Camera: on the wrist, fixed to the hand. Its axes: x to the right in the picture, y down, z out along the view.
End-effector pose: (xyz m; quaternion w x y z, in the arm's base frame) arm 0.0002 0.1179 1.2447 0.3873 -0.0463 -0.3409 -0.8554
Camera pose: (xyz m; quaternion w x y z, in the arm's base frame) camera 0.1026 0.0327 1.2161 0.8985 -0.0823 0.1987 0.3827
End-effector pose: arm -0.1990 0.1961 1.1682 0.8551 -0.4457 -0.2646 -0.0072
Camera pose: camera -0.1571 0.1758 1.0401 0.0346 -0.2565 0.6893 0.6767
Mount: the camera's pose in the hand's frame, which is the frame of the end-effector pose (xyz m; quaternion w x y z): -0.0273 0.0953 -0.0935 0.0433 0.0298 -0.2951 -0.9540
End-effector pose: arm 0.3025 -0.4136 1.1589 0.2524 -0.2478 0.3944 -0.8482
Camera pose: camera 0.2872 -0.3992 1.0243 0.6745 0.6297 0.3191 0.2161
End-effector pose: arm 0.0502 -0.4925 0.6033 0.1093 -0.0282 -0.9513 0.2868
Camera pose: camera 0.0969 -0.3658 0.6214 0.0015 -0.9942 0.0918 0.0552
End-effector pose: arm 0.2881 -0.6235 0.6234 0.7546 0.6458 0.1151 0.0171
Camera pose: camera 0.2549 -0.5217 0.7078 0.0637 -0.0543 0.3989 -0.9132
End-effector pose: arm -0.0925 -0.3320 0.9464 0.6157 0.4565 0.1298 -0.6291
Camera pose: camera 0.0266 -0.2661 0.9531 0.5488 0.2714 -0.2407 0.7532
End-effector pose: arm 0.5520 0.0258 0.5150 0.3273 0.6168 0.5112 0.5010
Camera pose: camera 0.4924 -0.0356 0.6211 0.6246 -0.3034 0.5289 -0.4878
